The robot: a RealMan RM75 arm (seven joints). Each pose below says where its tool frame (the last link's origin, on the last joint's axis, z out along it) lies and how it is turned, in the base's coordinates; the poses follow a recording.
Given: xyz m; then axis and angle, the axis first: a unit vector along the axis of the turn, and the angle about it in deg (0 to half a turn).
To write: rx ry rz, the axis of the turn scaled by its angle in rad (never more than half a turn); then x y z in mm. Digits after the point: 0 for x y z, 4 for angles.
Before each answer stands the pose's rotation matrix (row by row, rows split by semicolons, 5 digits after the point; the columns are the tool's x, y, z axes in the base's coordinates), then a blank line. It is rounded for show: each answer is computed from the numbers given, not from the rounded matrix.
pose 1, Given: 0.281 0.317 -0.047 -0.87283 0.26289 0.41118 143.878
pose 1, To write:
0.56943 -0.65719 -0.49381; -0.17241 -0.68283 0.70994; -0.80376 -0.31913 -0.50213

-2.1918 0.6602 1.0325 281 317 -47
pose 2, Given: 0.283 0.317 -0.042 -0.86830 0.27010 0.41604 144.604
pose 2, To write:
0.55338 -0.66669 -0.49928; -0.18473 -0.68274 0.70692; -0.81218 -0.29897 -0.50098

-2.1914 0.6817 1.0500 283 317 -42
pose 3, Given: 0.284 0.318 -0.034 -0.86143 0.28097 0.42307 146.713
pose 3, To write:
0.52645 -0.67656 -0.51489; -0.21217 -0.69099 0.69102; -0.82331 -0.25454 -0.50732

-2.2058 0.7195 1.0833 284 318 -34
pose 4, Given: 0.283 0.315 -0.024 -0.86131 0.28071 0.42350 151.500
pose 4, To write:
0.51499 -0.65633 -0.55138; -0.25218 -0.73077 0.63433; -0.81927 -0.18763 -0.54185

-2.2774 0.7422 1.1198 283 315 -24
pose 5, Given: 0.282 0.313 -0.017 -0.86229 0.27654 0.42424 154.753
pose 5, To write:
0.51159 -0.63509 -0.57874; -0.27319 -0.75883 0.59122; -0.81464 -0.14435 -0.56171

-2.3290 0.7469 1.1459 282 313 -17
